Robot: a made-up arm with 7 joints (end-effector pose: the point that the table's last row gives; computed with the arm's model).
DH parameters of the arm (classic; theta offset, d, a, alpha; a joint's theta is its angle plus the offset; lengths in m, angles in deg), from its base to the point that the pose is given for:
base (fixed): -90 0.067 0 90
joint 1: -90 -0.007 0.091 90
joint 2: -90 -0.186 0.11 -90
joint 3: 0 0.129 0.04 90
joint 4: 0 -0.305 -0.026 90
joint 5: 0 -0.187 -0.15 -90
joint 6: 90 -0.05 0.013 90
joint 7: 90 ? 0.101 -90
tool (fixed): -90 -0.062 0 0
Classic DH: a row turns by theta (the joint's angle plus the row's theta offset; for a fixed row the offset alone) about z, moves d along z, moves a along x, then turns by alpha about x.
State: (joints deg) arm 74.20 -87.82 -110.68 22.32 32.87 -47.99 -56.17
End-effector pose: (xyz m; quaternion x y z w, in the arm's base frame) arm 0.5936 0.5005 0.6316 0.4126 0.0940 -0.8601 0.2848
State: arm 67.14 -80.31 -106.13 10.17 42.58 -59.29 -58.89
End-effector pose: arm 0.8012 0.3058 0.4899 0.2459 0.1583 -0.9484 0.1226
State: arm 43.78 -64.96 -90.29 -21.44 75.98 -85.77 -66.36
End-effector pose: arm 0.8248 0.1101 0.0371 0.2360 -0.3442 0.9054 0.0779
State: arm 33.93 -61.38 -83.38 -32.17 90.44 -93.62 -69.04
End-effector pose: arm 0.7496 0.1489 -0.0099 0.3582 -0.3847 0.8500 0.0345
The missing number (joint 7, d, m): -0.406
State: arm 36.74 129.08 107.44 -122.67 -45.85 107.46 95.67
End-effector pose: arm -0.0355 0.1326 0.1987 -0.1597 -0.1590 -0.5669 0.7924
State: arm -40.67 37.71 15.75 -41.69 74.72 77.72 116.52
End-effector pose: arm -0.0838 -0.4488 -0.2977 0.5555 0.6495 -0.0677 0.5148
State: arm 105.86 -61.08 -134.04 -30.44 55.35 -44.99 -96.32
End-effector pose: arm 0.8103 -0.1368 -0.3404 0.2000 0.0223 0.9770 0.0700
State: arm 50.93 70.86 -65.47 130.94 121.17 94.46 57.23
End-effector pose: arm -0.0374 -0.6450 -0.2640 -0.2867 -0.4452 -0.2251 0.8178
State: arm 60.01 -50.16 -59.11 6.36 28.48 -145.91 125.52
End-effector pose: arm 0.7635 -0.2861 0.1954 -0.3969 -0.5086 -0.6974 0.3121
